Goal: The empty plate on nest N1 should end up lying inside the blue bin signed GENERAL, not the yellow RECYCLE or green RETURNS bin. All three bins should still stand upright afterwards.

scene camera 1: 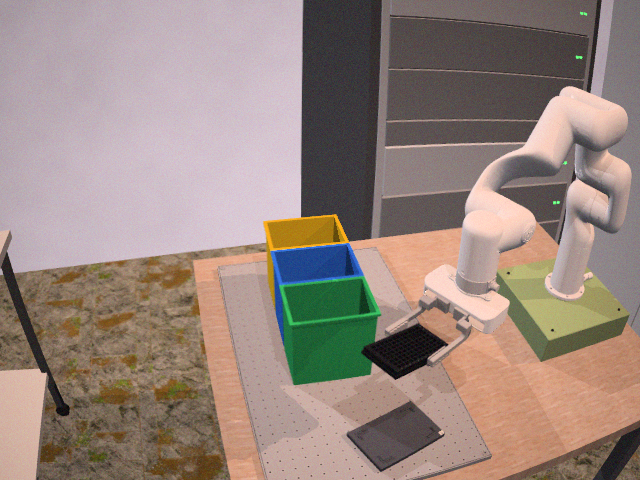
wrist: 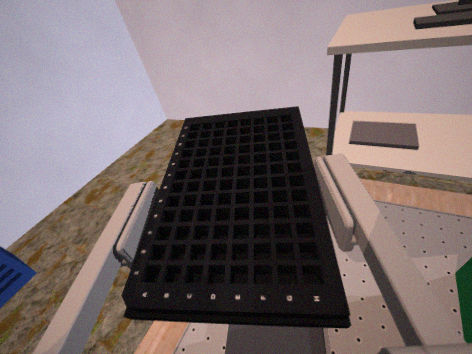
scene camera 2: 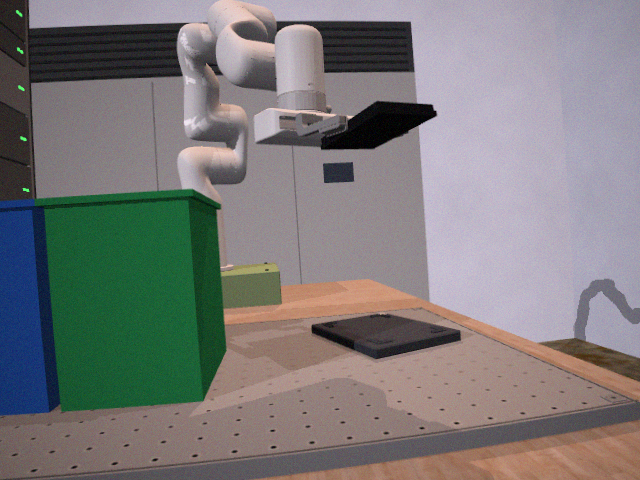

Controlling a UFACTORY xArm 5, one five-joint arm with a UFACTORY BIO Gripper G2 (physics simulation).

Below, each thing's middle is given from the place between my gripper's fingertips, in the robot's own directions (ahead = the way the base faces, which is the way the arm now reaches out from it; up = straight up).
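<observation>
The black plate [scene camera 2: 381,122] is right at my hand. Going by their middles, the black plate is the nearest to my hand of the things named here, and the blue bin is the farthest from my hand. That blue bin [scene camera 1: 318,263] is 170 mm below my hand, 40 mm ahead of it and 400 mm to the right of it. The dark grey nest [scene camera 2: 408,335] is 260 mm lower than my hand, 20 mm behind it and 10 mm to the right of it, while the green bin [scene camera 2: 135,282] is 170 mm below my hand, 50 mm ahead of it and 270 mm to the right of it.
</observation>
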